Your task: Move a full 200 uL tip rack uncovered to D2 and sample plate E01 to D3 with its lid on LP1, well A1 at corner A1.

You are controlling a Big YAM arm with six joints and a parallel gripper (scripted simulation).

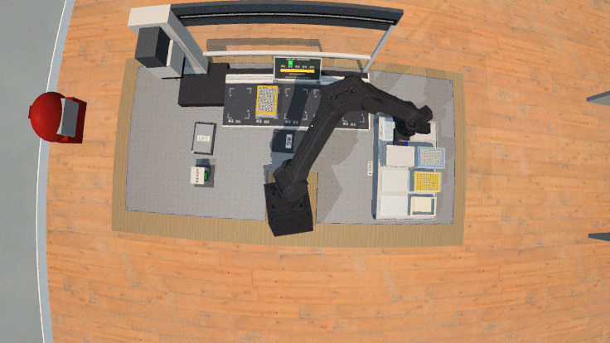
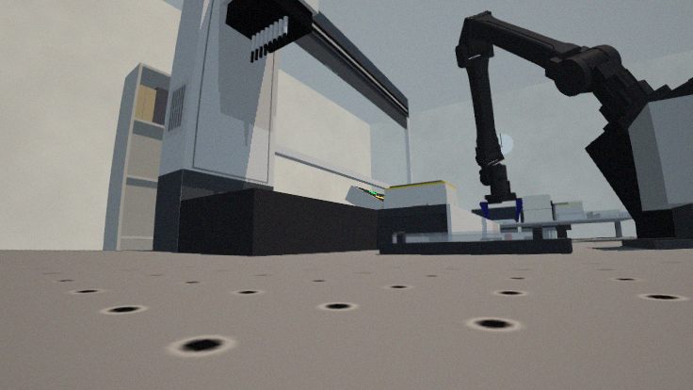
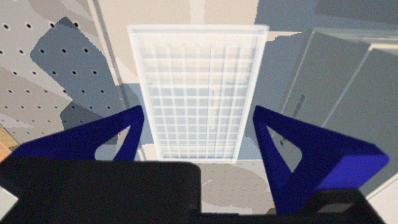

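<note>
The sample plate lies 10 mm below my hand. From my hand the other things lie so: shelf (170 mm behind, 60 mm to the right, 20 mm below); white sealed block (110 mm behind, 50 mm above, 10 mm to the left); shelf label (160 mm behind, 110 mm to the left, 70 mm below).
</note>
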